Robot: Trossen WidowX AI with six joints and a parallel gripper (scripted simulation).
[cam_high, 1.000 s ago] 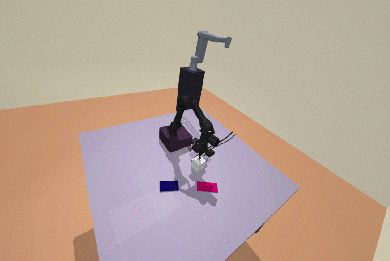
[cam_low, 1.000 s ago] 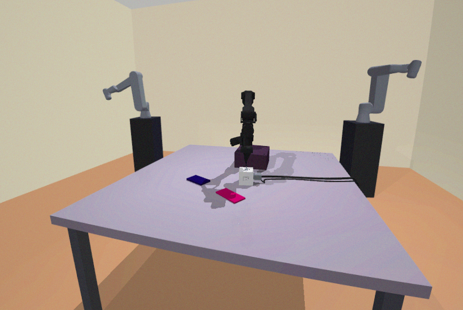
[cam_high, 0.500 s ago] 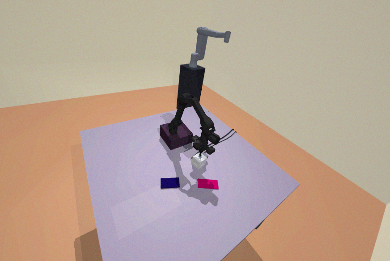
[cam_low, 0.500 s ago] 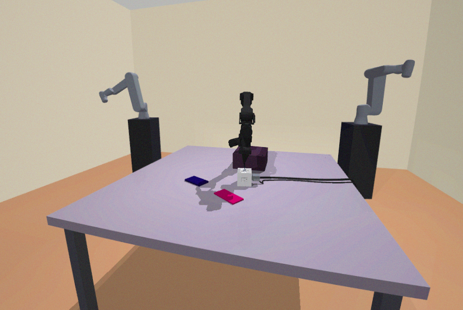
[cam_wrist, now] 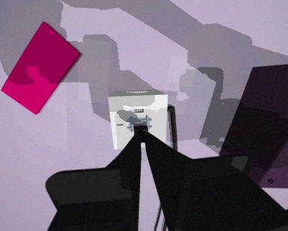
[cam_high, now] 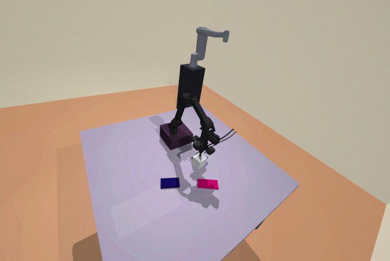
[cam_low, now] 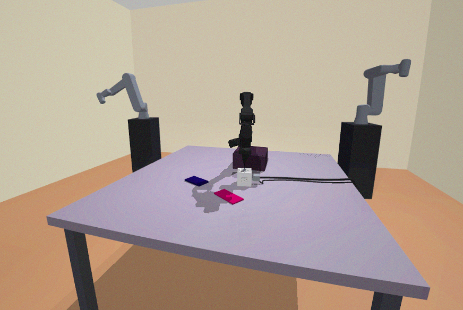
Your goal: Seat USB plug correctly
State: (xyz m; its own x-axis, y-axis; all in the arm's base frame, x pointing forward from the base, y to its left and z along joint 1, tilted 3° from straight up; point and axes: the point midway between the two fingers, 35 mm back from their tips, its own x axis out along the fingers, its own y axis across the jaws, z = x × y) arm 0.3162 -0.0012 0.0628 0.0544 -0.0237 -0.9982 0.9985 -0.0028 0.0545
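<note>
Right now my gripper tip is 20 mm above the dark USB plug. The rest, counted from my gripper tip: dark blue card 270 mm to the right, 110 mm below, 10 mm behind; then grey socket 50 mm below; then magenta card 160 mm ahead, 120 mm below, 70 mm to the right.
</note>
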